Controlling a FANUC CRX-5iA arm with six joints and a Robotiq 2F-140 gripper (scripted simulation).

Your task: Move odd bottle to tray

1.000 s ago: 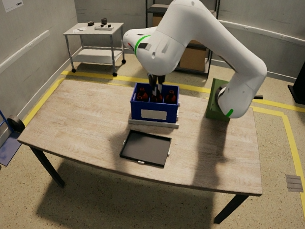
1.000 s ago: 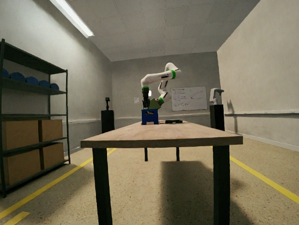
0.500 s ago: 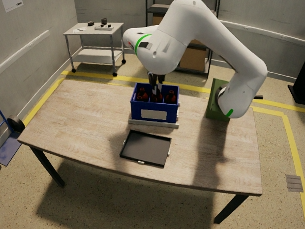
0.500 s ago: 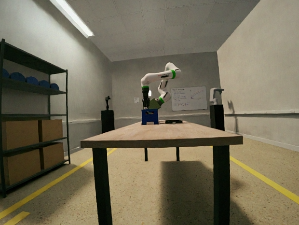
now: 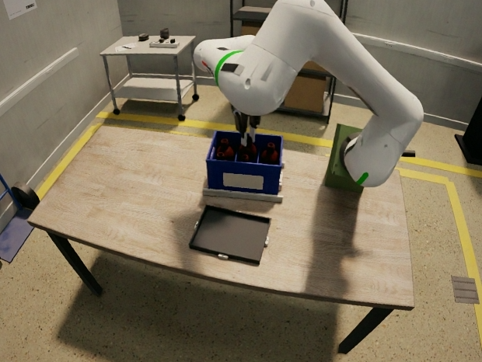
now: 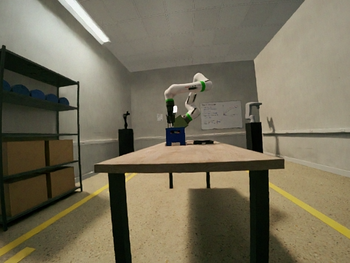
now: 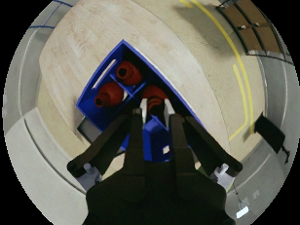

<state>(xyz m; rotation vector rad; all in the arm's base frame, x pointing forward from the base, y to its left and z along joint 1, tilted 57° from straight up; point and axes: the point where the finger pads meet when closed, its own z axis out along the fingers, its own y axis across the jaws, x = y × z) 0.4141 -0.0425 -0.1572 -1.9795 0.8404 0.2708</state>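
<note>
The bottle is 9 cm below my hand. The rest, counted from my hand: dark tray (33 cm to the left, 18 cm below); then blue crate (11 cm below, 4 cm to the left).
</note>
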